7 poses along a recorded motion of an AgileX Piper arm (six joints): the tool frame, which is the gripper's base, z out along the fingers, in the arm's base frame.
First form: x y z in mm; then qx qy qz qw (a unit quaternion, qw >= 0).
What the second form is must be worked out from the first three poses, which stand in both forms.
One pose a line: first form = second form
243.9 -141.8 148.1 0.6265 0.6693 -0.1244 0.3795 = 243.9 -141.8 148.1 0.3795 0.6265 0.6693 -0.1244
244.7 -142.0 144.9 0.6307 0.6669 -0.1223 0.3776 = 244.7 -142.0 144.9 0.3776 0.6307 0.6669 -0.1223
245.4 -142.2 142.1 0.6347 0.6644 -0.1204 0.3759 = 245.4 -142.2 142.1 0.3759 0.6347 0.6644 -0.1204
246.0 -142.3 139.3 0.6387 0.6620 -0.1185 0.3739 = 246.0 -142.3 139.3 0.3739 0.6387 0.6620 -0.1185
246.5 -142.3 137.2 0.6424 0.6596 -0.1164 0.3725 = 246.5 -142.3 137.2 0.3725 0.6424 0.6596 -0.1164
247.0 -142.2 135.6 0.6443 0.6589 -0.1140 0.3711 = 247.0 -142.2 135.6 0.3711 0.6443 0.6589 -0.1140
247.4 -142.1 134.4 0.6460 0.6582 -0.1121 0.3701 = 247.4 -142.1 134.4 0.3701 0.6460 0.6582 -0.1121
